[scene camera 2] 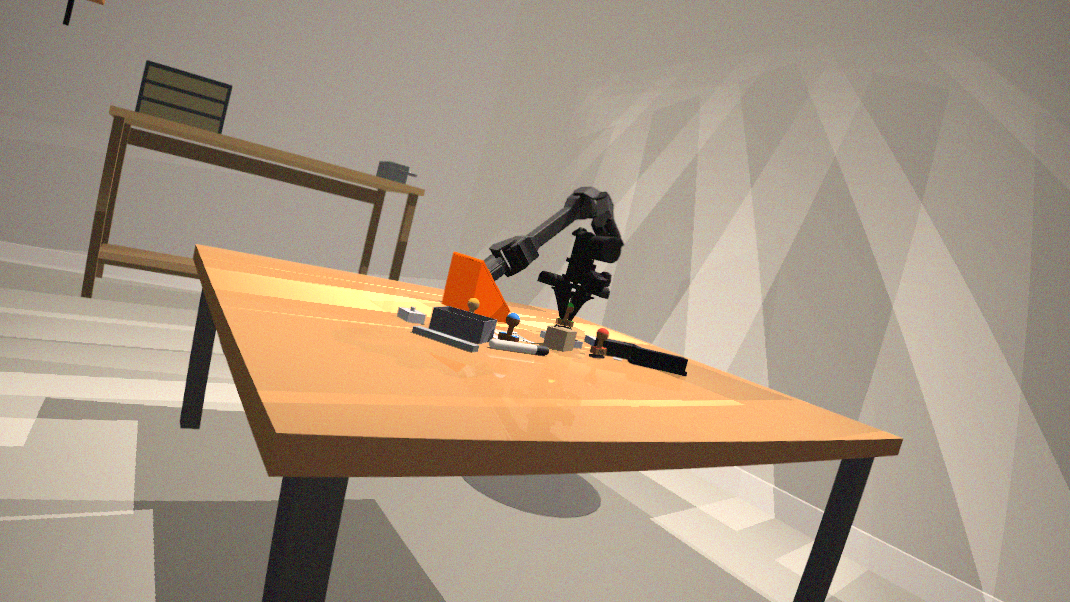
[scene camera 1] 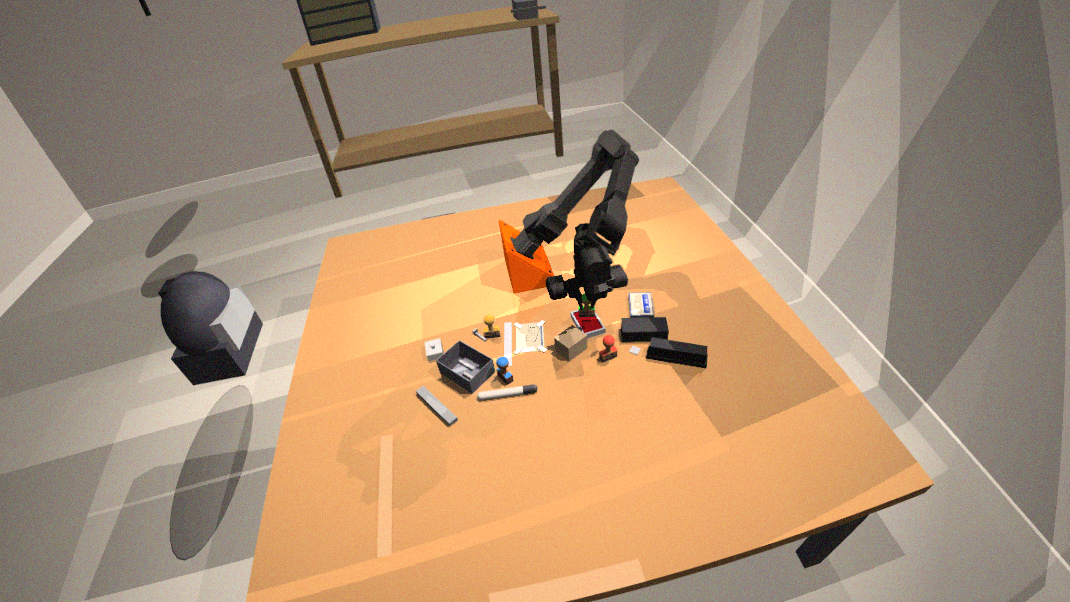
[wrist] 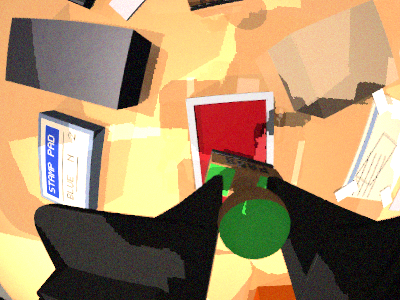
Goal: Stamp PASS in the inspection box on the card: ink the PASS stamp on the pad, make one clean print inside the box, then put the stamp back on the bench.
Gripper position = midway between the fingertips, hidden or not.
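Looking at the scene, I find my gripper (scene camera 2: 565, 319), which I can also see in scene camera 1 (scene camera 1: 586, 308) and in the wrist view (wrist: 244, 184). A green-knobbed PASS stamp (wrist: 254, 223) is there too. I see a grey tray (scene camera 1: 469, 368) as well, though in the wrist view the tray is out of frame.
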